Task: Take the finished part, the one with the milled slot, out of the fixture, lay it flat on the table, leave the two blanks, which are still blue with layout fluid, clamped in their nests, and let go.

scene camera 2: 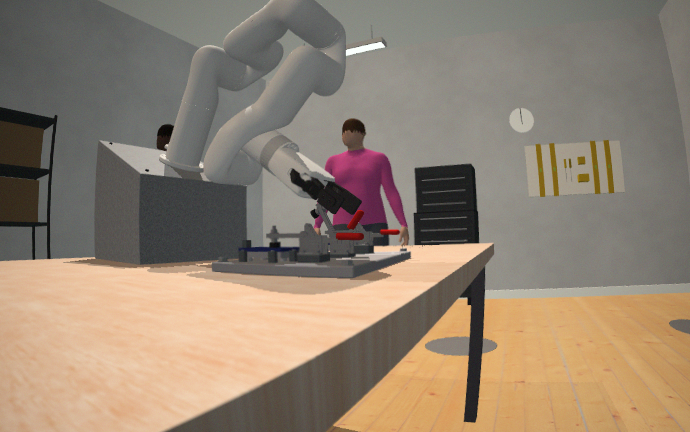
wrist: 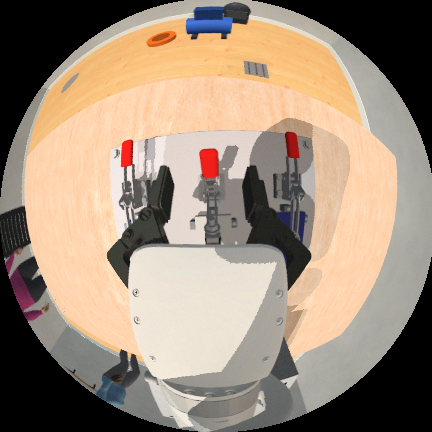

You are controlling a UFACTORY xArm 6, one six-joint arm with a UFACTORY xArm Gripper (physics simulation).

Scene:
My gripper shows in scene camera 2 and in the wrist view. The same spot on my gripper: (scene camera 2: 334, 196) is (wrist: 260, 185).

